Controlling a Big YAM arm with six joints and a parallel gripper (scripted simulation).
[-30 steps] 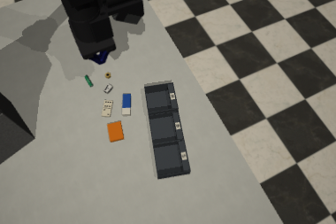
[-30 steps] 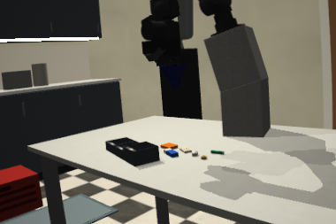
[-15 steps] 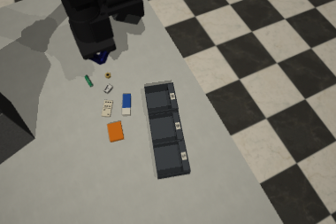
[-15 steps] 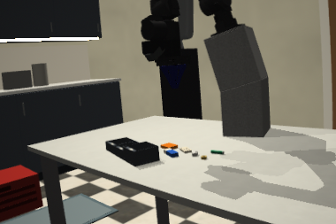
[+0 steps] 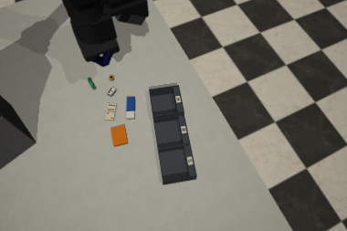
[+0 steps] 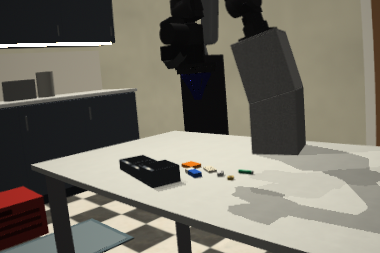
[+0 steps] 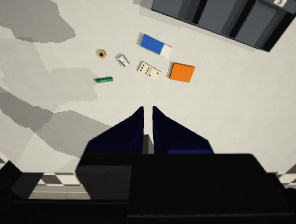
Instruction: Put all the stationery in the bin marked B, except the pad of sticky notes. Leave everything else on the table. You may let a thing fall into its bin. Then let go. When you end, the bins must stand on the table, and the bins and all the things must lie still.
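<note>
Right now the dark bin is 200 mm below my hand, 140 mm to the right of it and 90 mm ahead of it. From my hand the other things lie so: eraser: 210 mm below, 20 mm to the right, 20 mm ahead; binder clip: 210 mm below, 50 mm to the left, 10 mm behind; domino: 220 mm below, 30 mm behind.
</note>
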